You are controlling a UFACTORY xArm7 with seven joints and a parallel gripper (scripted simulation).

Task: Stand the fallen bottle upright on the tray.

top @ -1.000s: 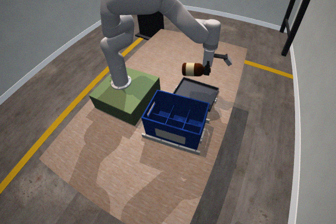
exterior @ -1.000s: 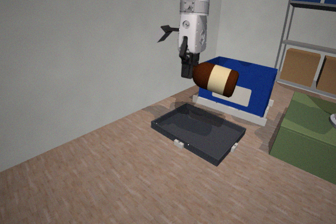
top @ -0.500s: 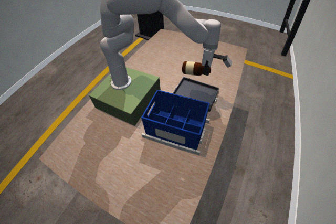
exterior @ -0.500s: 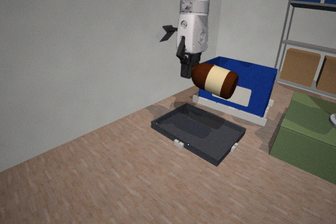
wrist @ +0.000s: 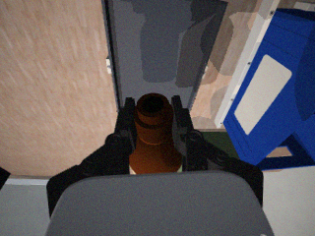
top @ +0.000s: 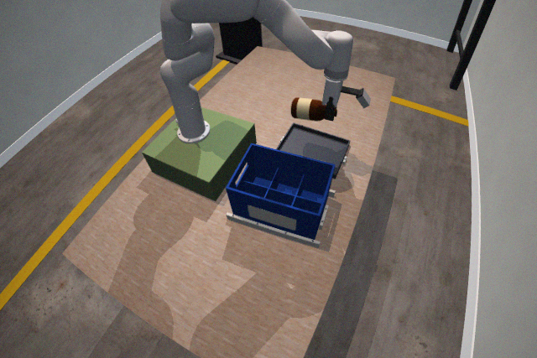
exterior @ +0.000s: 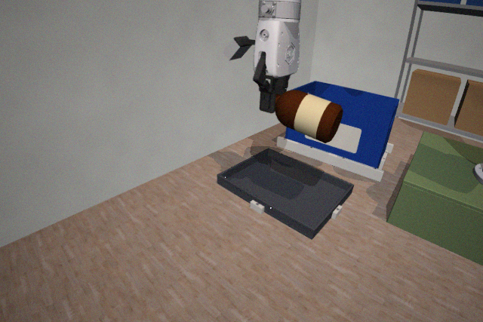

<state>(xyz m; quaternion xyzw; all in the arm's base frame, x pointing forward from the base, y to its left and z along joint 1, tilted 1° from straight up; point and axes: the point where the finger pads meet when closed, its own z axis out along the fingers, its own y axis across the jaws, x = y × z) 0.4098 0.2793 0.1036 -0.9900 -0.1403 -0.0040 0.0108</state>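
Right now my hand is 50 mm past the brown bottle, 20 mm to the left of it and 10 mm above it. Round my hand: dark grey tray (190 mm below, 40 mm behind, 20 mm to the right); blue crate (300 mm to the right, 120 mm below, 10 mm ahead).
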